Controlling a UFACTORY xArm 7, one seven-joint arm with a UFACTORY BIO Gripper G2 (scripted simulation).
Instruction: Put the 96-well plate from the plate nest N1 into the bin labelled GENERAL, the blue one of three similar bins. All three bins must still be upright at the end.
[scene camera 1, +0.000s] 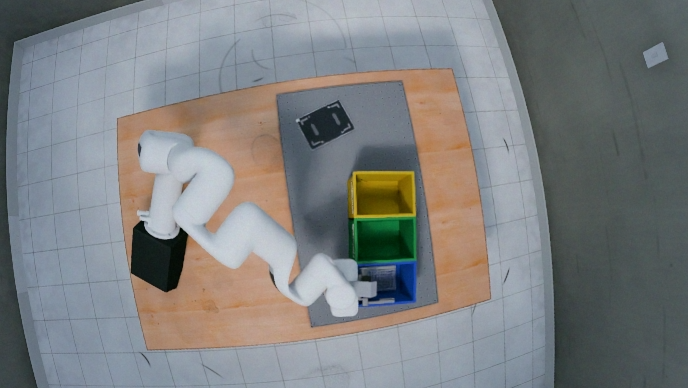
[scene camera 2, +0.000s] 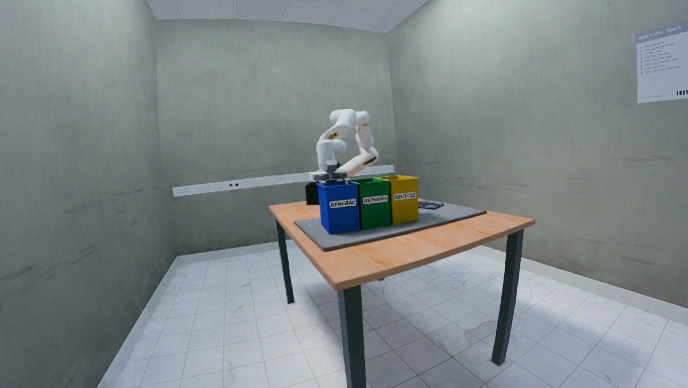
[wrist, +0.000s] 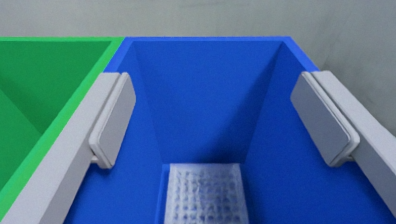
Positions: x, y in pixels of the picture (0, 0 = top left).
Labels:
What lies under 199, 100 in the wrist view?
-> A blue general bin.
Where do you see a green bin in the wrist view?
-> At 48, 70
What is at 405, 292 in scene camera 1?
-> A blue general bin.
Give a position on a green bin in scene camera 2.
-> At 373, 194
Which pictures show the blue general bin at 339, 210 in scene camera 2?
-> Scene camera 1, scene camera 2 and the wrist view: all of them.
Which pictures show the yellow bin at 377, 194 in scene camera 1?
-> Scene camera 1 and scene camera 2 only.

